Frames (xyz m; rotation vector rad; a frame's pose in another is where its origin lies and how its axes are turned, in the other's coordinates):
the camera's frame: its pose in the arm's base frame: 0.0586 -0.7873 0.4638 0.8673 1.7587 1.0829
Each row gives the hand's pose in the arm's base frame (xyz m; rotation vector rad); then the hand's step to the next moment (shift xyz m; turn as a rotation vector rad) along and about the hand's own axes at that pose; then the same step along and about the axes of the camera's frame.
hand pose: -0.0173 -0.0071 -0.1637 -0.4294 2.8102 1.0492
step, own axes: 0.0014 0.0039 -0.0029 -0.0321 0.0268 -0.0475
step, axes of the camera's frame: 0.0001 0.0039 -0.0032 -0.0309 0.0550 0.0048
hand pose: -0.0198 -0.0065 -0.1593 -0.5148 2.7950 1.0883
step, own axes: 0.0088 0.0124 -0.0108 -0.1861 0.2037 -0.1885
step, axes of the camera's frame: -0.0008 0.0111 -0.0150 -0.0817 0.3206 0.0466
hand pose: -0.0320 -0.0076 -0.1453 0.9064 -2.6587 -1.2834
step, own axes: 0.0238 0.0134 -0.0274 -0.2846 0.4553 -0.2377
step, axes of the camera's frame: -0.0223 0.0095 -0.0301 -0.0244 0.5866 0.0092
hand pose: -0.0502 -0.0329 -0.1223 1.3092 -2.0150 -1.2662
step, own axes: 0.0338 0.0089 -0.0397 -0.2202 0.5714 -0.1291
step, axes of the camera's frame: -0.0513 0.0046 -0.0118 0.0355 0.6065 -0.1503
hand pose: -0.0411 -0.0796 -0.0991 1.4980 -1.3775 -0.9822
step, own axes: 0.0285 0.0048 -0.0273 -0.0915 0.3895 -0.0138
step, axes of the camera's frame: -0.0372 0.0054 0.0129 0.0003 0.3594 -0.1763
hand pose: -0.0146 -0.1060 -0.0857 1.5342 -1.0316 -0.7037
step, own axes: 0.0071 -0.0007 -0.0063 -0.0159 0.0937 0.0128
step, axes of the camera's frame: -0.0068 0.0009 0.0066 -0.0059 0.0776 -0.0560
